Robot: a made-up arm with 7 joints. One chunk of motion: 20 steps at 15 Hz.
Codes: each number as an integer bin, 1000 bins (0 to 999) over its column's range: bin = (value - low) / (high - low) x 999, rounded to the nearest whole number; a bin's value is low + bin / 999 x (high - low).
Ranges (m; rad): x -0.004..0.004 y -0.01..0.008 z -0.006..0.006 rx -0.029..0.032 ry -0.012..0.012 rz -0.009..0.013
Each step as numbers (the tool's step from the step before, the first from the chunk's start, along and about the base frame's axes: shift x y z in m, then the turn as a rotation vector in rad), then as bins.
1 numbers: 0.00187 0.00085 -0.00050 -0.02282 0.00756 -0.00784
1 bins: 733 602 458 101 814 53
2 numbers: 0.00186 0.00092 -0.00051 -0.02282 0.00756 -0.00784
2 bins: 732 606 457 101 814 53
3 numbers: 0.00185 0.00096 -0.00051 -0.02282 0.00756 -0.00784
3 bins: 731 608 457 101 814 53
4 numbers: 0.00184 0.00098 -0.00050 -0.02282 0.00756 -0.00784
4 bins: 729 609 458 101 814 53
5 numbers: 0.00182 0.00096 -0.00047 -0.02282 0.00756 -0.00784
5 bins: 727 608 460 101 814 53
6 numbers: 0.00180 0.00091 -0.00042 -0.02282 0.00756 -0.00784
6 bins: 724 606 465 101 814 53
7 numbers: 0.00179 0.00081 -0.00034 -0.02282 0.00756 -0.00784
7 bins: 723 600 471 101 814 53
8 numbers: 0.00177 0.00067 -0.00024 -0.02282 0.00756 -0.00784
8 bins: 721 592 480 101 814 53
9 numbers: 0.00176 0.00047 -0.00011 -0.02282 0.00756 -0.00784
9 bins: 719 581 490 101 814 53
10 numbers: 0.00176 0.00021 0.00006 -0.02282 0.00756 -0.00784
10 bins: 719 567 504 101 814 53
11 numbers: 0.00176 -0.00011 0.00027 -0.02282 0.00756 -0.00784
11 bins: 719 549 522 101 814 53
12 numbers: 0.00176 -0.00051 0.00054 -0.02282 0.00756 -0.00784
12 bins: 719 527 544 101 814 53
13 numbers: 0.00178 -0.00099 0.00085 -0.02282 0.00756 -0.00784
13 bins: 722 500 570 101 814 53
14 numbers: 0.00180 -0.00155 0.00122 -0.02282 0.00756 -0.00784
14 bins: 724 469 601 101 814 53
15 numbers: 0.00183 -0.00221 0.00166 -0.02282 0.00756 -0.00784
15 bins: 728 432 638 101 814 53
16 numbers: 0.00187 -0.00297 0.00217 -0.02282 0.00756 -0.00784
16 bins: 733 390 680 101 814 53
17 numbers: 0.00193 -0.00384 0.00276 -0.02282 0.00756 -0.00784
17 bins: 741 342 729 101 814 53
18 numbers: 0.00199 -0.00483 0.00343 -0.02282 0.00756 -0.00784
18 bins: 748 287 785 101 814 53
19 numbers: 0.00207 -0.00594 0.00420 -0.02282 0.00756 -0.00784
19 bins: 758 225 849 101 814 53
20 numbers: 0.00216 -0.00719 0.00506 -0.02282 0.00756 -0.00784
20 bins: 769 156 921 101 814 53
